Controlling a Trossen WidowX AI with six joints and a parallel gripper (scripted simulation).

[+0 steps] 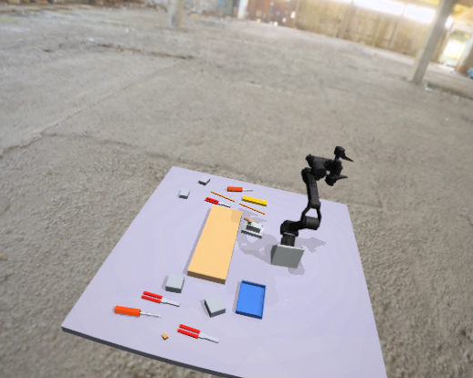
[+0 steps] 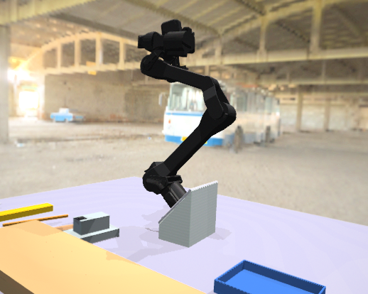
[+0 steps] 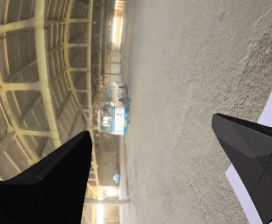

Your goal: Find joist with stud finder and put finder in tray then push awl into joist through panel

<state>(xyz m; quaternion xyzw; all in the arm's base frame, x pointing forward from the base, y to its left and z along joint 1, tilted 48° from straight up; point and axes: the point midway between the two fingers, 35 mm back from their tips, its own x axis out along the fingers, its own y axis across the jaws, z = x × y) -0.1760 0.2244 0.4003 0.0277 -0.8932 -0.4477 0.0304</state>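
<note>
My gripper tip is now 400 mm short of the grey stud finder, 20 mm to the left of it and 460 mm above it. Also, from my gripper tip: wooden-handled awl: 380 mm ahead, 90 mm to the right, 500 mm below; blue tray: 390 mm ahead, 450 mm to the left, 500 mm below; yellow bar: 380 mm ahead, 300 mm to the right, 500 mm below.
</note>
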